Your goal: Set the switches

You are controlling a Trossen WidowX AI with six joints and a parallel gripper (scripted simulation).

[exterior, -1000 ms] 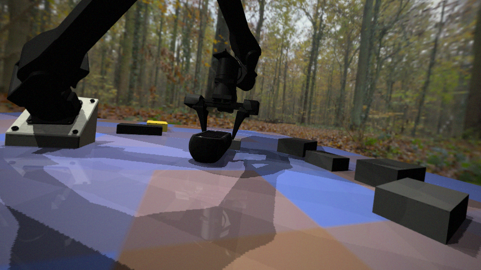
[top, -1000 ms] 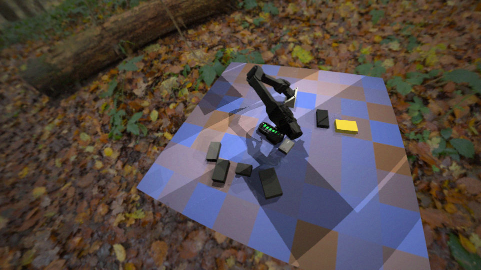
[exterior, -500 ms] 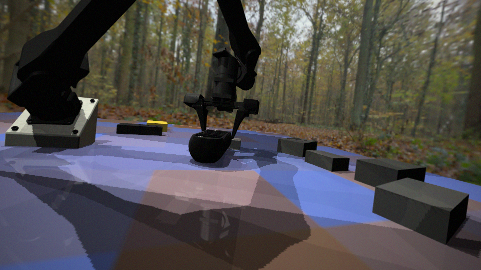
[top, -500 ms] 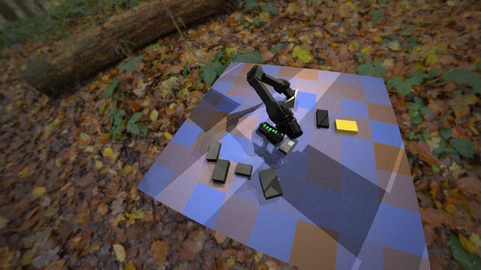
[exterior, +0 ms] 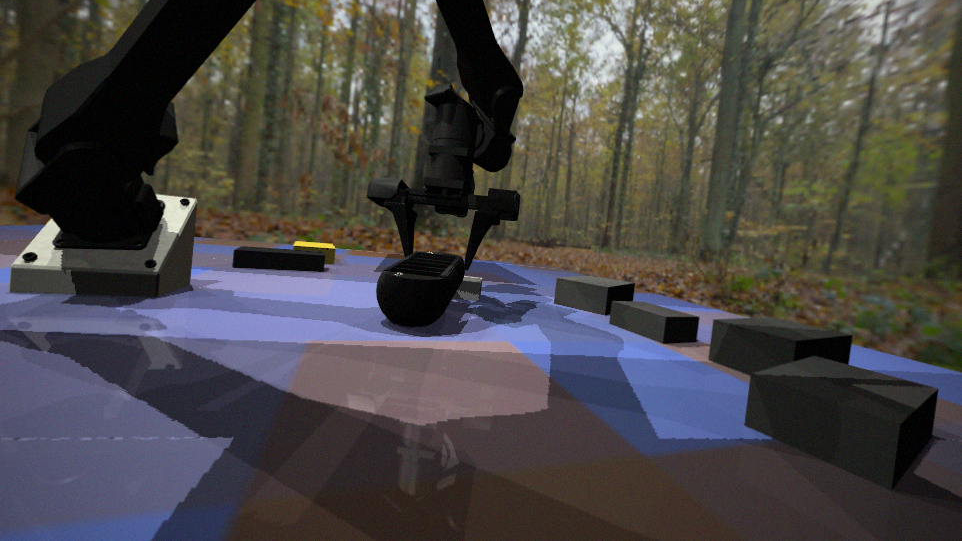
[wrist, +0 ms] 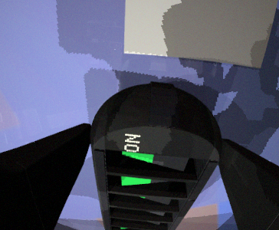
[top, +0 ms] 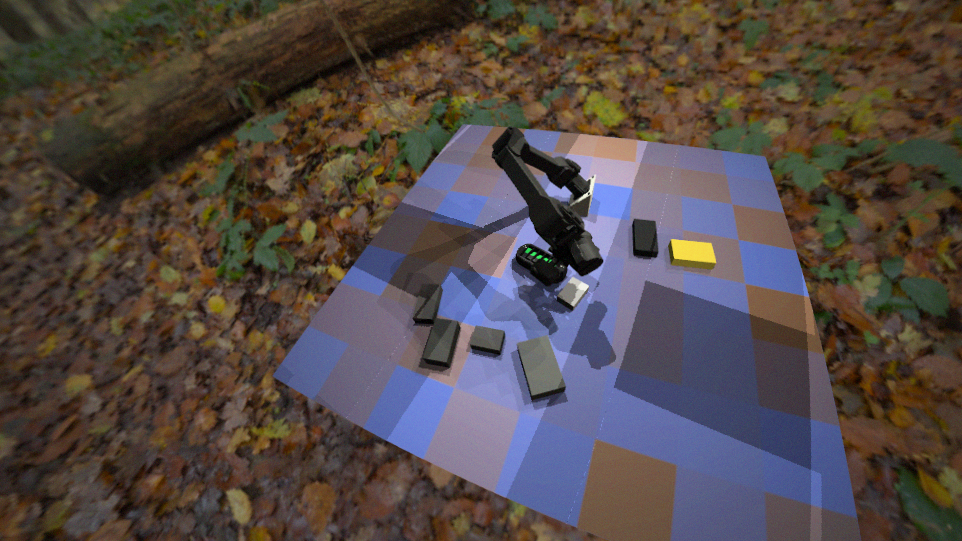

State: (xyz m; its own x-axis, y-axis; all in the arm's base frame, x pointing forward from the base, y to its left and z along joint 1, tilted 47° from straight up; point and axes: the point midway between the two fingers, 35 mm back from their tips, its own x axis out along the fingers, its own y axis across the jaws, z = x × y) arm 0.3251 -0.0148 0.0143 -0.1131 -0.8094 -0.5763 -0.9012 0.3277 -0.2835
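The white block is 50 mm to the left of my gripper tip, 40 mm ahead of it and 30 mm below it. From my gripper tip the other things lie so: dark block: 230 mm to the left, 200 mm behind, 30 mm below; then yellow block: 360 mm to the left, 160 mm behind, 30 mm below.
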